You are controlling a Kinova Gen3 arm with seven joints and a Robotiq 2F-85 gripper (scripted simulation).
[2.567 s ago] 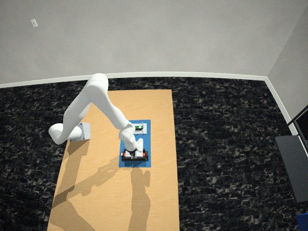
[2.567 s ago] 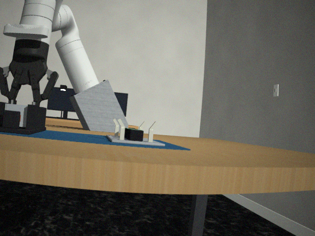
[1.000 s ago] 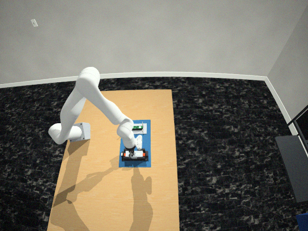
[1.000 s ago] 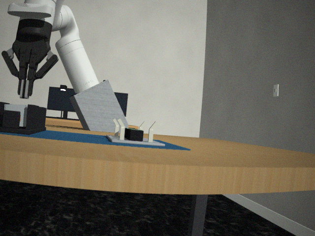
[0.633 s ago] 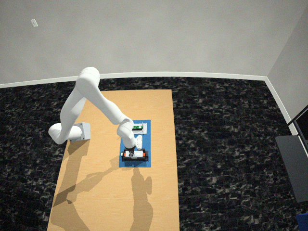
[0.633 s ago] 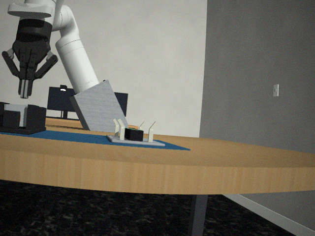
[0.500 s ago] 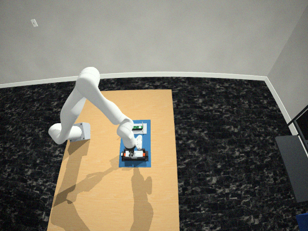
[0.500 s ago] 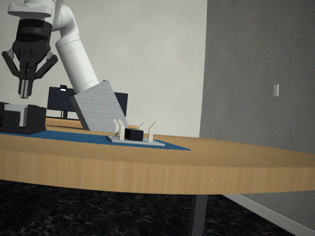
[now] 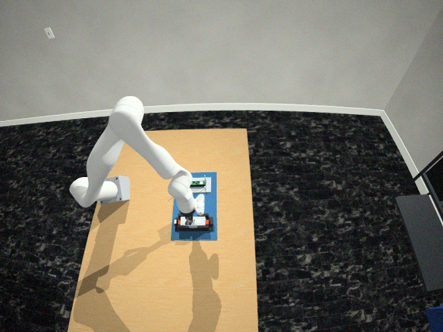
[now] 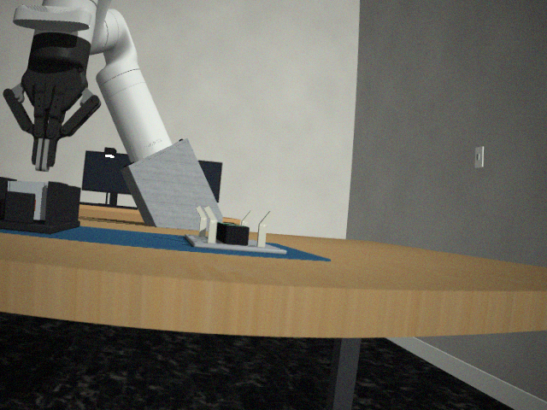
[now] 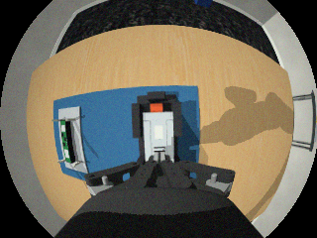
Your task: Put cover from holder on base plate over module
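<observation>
My gripper is now 6 cm above the cover and 1 cm short of it.
</observation>
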